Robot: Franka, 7 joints.
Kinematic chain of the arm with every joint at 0, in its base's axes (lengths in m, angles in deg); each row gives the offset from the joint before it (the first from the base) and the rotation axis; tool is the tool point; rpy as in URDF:
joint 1: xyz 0 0 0.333 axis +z
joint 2: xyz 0 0 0 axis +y
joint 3: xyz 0 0 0.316 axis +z
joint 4: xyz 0.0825 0 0 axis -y
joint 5: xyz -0.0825 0 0.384 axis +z
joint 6: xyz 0 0 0 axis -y
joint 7: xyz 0.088 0 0 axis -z
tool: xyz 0 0 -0.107 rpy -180 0 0
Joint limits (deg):
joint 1: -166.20..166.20
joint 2: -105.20..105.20
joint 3: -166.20..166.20
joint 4: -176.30..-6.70
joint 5: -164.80..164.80
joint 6: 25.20..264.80
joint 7: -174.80..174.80
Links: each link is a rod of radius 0.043 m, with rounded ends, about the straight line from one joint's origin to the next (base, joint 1, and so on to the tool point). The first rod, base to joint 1, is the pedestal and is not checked.
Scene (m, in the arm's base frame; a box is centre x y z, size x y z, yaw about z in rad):
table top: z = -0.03
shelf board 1: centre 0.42 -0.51 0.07 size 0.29 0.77 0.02 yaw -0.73
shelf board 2: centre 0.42 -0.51 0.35 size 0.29 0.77 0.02 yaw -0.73
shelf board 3: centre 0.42 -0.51 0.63 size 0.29 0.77 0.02 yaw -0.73
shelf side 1: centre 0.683 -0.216 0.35 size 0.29 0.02 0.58 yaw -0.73
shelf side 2: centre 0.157 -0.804 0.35 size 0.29 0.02 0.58 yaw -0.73
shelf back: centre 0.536 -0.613 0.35 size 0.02 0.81 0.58 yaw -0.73
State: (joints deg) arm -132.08 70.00 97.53 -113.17 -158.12 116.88 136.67
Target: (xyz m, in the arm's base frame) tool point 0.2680 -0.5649 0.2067
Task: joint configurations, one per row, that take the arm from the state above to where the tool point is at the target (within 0.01 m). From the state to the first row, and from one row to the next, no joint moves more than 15 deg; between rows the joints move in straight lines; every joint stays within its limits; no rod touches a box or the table.
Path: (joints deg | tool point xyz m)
1: -143.45 79.65 101.40 -125.52 -157.60 117.62 136.67 | 0.2521 -0.5209 0.4479
2: -154.83 89.29 105.26 -137.88 -157.07 118.35 136.67 | 0.1967 -0.4710 0.4513
3: -166.20 98.94 109.13 -150.23 -156.55 119.09 136.67 | 0.1460 -0.4079 0.4697
4: -165.16 89.50 98.71 -148.78 -155.89 119.39 136.67 | 0.1717 -0.4262 0.3817
5: -164.13 80.07 88.28 -147.32 -155.22 119.70 136.67 | 0.1666 -0.4371 0.2907
6: -163.09 70.64 77.86 -145.86 -154.56 120.00 136.67 | 0.1302 -0.4416 0.2067
7: -152.67 73.54 77.20 -135.89 -155.09 118.66 136.67 | 0.1686 -0.4916 0.2104
8: -142.25 76.43 76.54 -125.91 -155.62 117.32 136.67 | 0.2151 -0.5331 0.2107
9: -131.83 79.33 75.89 -115.94 -156.15 115.97 136.67 | 0.2681 -0.5649 0.2067

